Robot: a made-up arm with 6 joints. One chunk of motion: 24 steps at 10 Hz.
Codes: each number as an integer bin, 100 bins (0 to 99) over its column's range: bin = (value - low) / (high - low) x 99, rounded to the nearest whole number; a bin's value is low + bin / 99 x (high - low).
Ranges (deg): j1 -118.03..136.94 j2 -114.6..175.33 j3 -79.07..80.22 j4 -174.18..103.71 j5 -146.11..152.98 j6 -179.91..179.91
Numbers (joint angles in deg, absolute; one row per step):
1: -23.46 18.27 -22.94 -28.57 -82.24 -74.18
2: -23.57 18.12 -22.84 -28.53 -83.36 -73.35
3: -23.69 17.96 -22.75 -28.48 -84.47 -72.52
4: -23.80 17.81 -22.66 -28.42 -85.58 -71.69
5: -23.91 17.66 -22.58 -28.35 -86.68 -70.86
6: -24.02 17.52 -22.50 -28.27 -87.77 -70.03
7: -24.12 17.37 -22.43 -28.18 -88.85 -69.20
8: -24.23 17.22 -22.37 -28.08 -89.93 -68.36
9: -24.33 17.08 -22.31 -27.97 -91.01 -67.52
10: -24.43 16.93 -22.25 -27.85 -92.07 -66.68
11: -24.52 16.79 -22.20 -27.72 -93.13 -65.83
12: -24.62 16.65 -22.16 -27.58 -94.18 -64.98
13: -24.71 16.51 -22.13 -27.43 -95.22 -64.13
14: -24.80 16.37 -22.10 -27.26 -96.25 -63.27
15: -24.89 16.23 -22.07 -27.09 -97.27 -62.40
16: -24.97 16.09 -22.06 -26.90 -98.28 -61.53
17: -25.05 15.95 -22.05 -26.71 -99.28 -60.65
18: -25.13 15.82 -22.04 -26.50 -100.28 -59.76
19: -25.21 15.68 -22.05 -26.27 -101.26 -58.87
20: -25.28 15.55 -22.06 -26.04 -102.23 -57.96
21: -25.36 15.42 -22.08 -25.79 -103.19 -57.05
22: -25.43 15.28 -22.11 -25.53 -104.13 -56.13
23: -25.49 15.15 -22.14 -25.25 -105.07 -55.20
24: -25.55 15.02 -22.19 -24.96 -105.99 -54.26
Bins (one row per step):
1: 37 45 35 52 21 29
2: 37 45 35 52 21 29
3: 37 45 35 52 20 30
4: 37 45 35 52 20 30
5: 37 45 35 52 20 30
6: 37 45 35 52 19 30
7: 36 45 35 52 19 30
8: 36 45 35 52 19 31
9: 36 45 35 52 18 31
10: 36 45 35 52 18 31
11: 36 45 35 52 18 31
12: 36 45 35 52 17 32
13: 36 45 35 52 17 32
14: 36 45 35 52 17 32
15: 36 45 35 52 16 32
16: 36 45 35 52 16 33
17: 36 45 35 53 16 33
18: 36 45 35 53 15 33
19: 36 44 35 53 15 33
20: 36 44 35 53 15 34
21: 36 44 35 53 14 34
22: 36 44 35 53 14 34
23: 36 44 35 53 14 34
24: 36 44 35 53 13 35

